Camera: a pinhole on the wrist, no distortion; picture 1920 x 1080 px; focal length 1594.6 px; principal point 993.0 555.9 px. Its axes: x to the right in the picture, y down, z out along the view. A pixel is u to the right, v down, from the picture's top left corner.
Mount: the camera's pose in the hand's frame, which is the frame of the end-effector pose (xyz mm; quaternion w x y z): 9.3 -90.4 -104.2 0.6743 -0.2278 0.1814 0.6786
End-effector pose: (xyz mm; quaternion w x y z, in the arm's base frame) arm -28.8 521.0 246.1 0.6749 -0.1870 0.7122 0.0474
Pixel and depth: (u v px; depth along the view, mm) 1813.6 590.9 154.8
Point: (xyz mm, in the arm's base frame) -67.9 572.1 239.4
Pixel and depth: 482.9 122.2 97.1
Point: -13.4 456.4 229.6
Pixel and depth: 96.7 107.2 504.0
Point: 436.3 610.8 101.5
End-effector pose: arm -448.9 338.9 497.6 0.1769 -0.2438 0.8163 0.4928
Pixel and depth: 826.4 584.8 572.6
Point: -498.5 777.1 462.5
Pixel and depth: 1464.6 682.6 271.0
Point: -493.8 462.0 569.2
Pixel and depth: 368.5 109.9 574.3
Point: -555.6 779.1 231.7
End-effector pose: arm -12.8 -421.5 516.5 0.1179 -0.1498 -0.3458 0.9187
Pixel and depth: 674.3 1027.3 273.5
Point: 16.0 -549.1 631.0
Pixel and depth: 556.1 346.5 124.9
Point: -30.1 -391.5 560.2
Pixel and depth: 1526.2 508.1 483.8
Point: -117.7 -777.5 457.5
